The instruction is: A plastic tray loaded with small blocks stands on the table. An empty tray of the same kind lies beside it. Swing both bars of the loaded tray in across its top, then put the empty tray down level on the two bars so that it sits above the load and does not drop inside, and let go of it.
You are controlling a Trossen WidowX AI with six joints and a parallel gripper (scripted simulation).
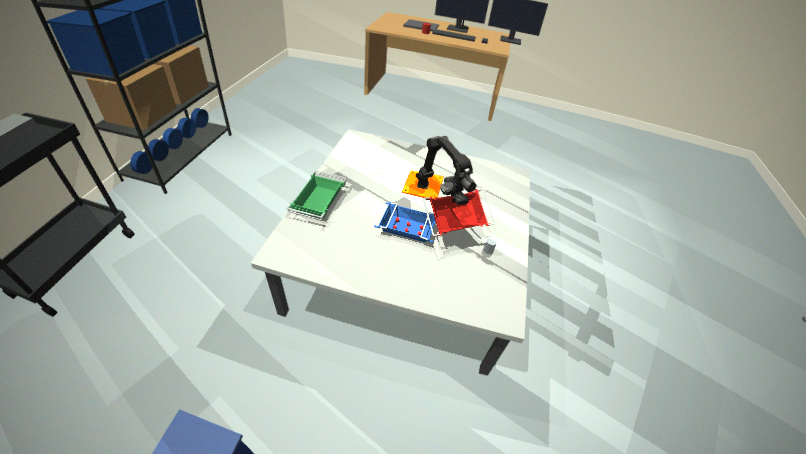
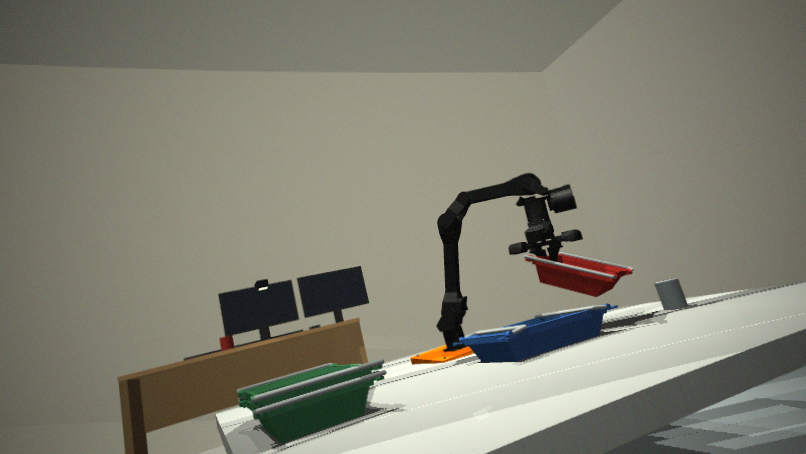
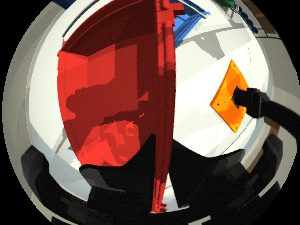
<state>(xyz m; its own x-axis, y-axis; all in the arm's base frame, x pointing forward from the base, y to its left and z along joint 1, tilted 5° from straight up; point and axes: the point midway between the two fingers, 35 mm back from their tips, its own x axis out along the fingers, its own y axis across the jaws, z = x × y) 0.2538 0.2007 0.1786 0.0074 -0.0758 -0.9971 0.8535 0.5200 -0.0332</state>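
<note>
The red tray is 7 cm ahead of my gripper tip, 4 cm to the left of it and 1 cm below it. From my gripper tip the other things lie so: paper: 37 cm behind, 52 cm to the right, 15 cm below; grey cup: 13 cm ahead, 24 cm to the left, 12 cm below.
</note>
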